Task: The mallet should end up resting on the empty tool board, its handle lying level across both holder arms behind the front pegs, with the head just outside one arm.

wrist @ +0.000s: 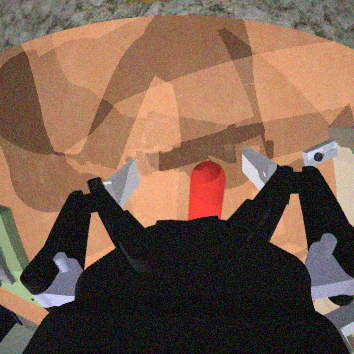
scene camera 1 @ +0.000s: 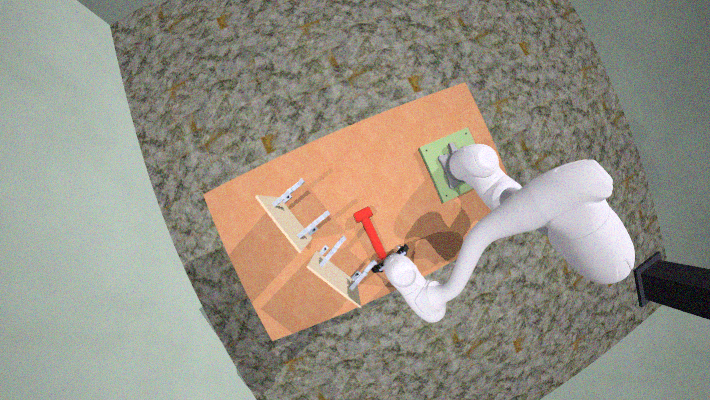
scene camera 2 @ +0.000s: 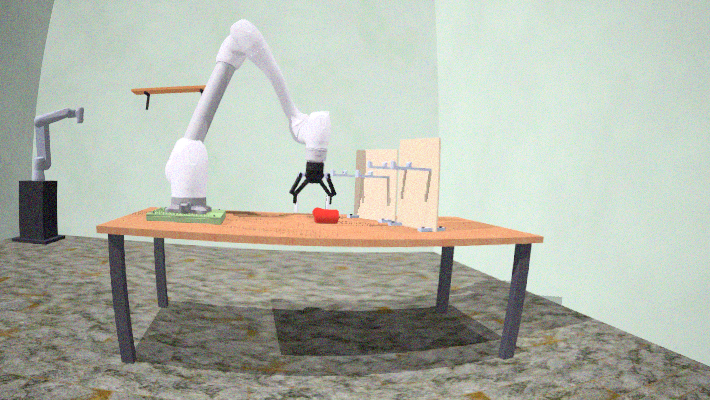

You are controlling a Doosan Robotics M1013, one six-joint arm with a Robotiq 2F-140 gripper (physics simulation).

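Where they show: gripper, fingertip midpoint: (wrist: 188, 164) (scene camera 2: 311, 212); arm's base, link origin: (scene camera 1: 458, 167) (scene camera 2: 188, 211).
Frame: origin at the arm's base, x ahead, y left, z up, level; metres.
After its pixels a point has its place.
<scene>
The red mallet (scene camera 1: 372, 235) @(x 0.551, y 0.144, z 0.018 m) (scene camera 2: 325, 216) @(x 0.547, y 0.009, z 0.001 m) (wrist: 206, 195) @(x 0.542, y 0.245, z 0.016 m) lies flat on the table, its head away from my gripper. My gripper (scene camera 1: 390, 258) @(x 0.519, y 0.273, z -0.005 m) (scene camera 2: 312, 205) @(x 0.519, y 0.273, z -0.005 m) (wrist: 188, 164) @(x 0.519, y 0.273, z -0.005 m) is open, pointing down low above the table at the handle's free end. In the wrist view the handle end shows between the spread fingers, nearer the right one, with nothing held. Two upright tool boards stand on the table, one farther left (scene camera 1: 287, 225) @(x 0.861, y -0.056, z 0.213 m) (scene camera 2: 425, 150) @(x 0.880, y -0.121, z 0.258 m) and one nearer my gripper (scene camera 1: 332, 275) (scene camera 2: 382, 157). Each has two pegged holder arms, and neither bears a tool. The wrist hides the mallet's head in the wrist view.
The nearer board's holder arm (scene camera 1: 362, 275) @(x 0.664, y 0.263, z 0.159 m) reaches close beside my gripper. My arm's green base plate (scene camera 1: 434, 172) @(x 0.136, y -0.021, z 0.000 m) (scene camera 2: 186, 216) @(x 0.024, y -0.172, z -0.004 m) is fixed at the other end of the table (scene camera 1: 400, 125) @(x 0.197, y -0.313, z -0.026 m) (scene camera 2: 270, 231) @(x 0.339, y -0.292, z -0.026 m). A wall shelf (scene camera 2: 170, 90) and another robot on a black pedestal (scene camera 2: 38, 210) stand beyond.
</scene>
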